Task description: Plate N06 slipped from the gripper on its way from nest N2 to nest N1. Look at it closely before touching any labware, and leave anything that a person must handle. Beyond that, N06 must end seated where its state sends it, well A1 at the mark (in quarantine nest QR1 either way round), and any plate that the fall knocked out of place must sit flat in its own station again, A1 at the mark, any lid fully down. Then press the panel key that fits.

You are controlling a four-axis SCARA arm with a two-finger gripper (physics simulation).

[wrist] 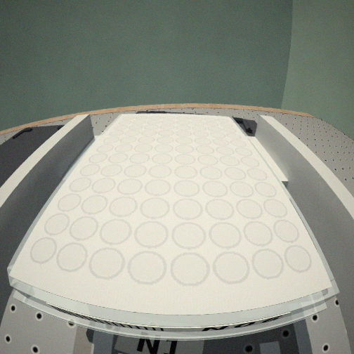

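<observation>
A pale, lidded well plate [172, 200] with rows of round wells fills the middle of the wrist view. Its near end carries a barcode and a label that is partly cut off and seen at a steep angle; it seems to read N06. My gripper [173, 125] is shut on this plate, one long grey finger along each side. The plate looks level between the fingers. Below its near edge, the marking N1 [157, 345] shows on a dark and grey nest surface, partly hidden by the plate. The plate's underside and the panel keys do not show.
A perforated grey deck [327, 145] extends around the plate, with a wooden edge [200, 106] at the back and a green wall [150, 50] behind. A dark flat area [32, 142] lies at the left. Dark fixture parts [246, 126] show behind the plate's far end.
</observation>
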